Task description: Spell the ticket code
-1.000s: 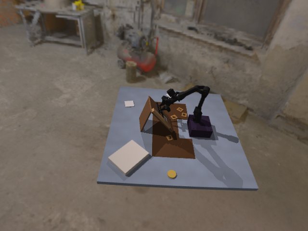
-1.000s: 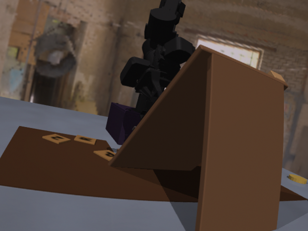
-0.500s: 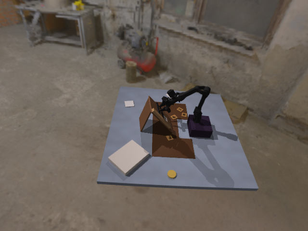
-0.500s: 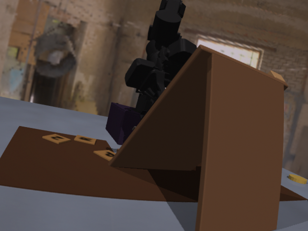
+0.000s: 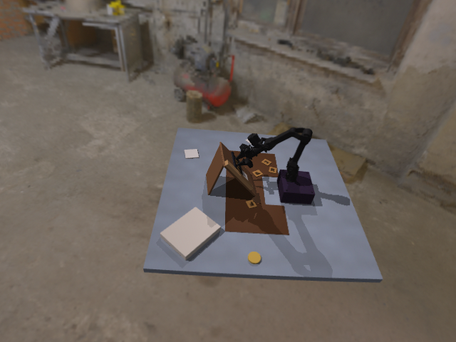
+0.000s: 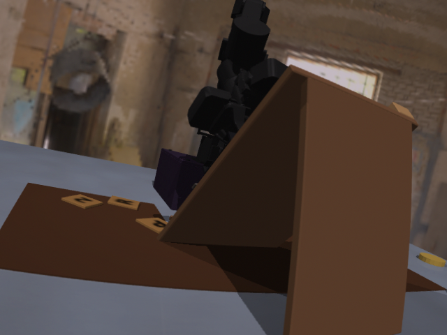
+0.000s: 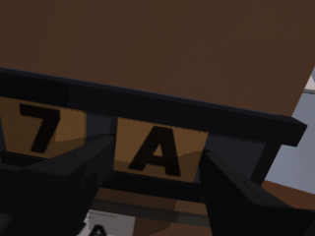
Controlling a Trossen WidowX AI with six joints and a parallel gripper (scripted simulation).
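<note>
Right now my gripper tip is 8 cm above the white ticket, 7 cm past it and 4 cm to the right of it. Round my gripper tip: yellow disc 61 cm to the left, 15 cm below, 11 cm behind; then brown mat 17 cm behind, 16 cm below, 7 cm to the left.
</note>
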